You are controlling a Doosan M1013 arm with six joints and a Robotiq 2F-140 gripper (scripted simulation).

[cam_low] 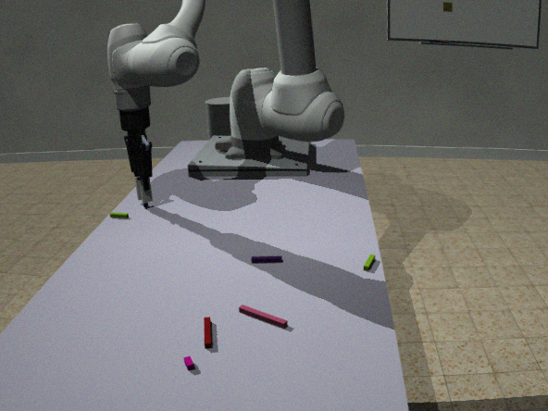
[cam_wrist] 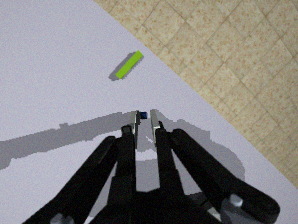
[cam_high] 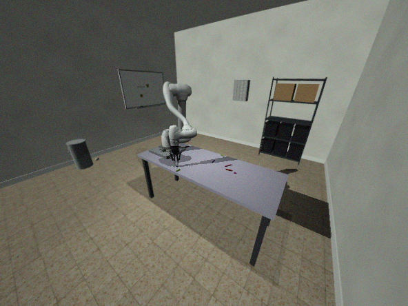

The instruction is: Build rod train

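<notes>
Right now the blue rod is 5 cm below my hand. The rest, counted from my hand: red rod: 54 cm ahead, 23 cm to the left, 5 cm below; purple rod: 31 cm ahead, 32 cm to the left, 5 cm below; pink rod: 50 cm ahead, 31 cm to the left, 5 cm below.
</notes>
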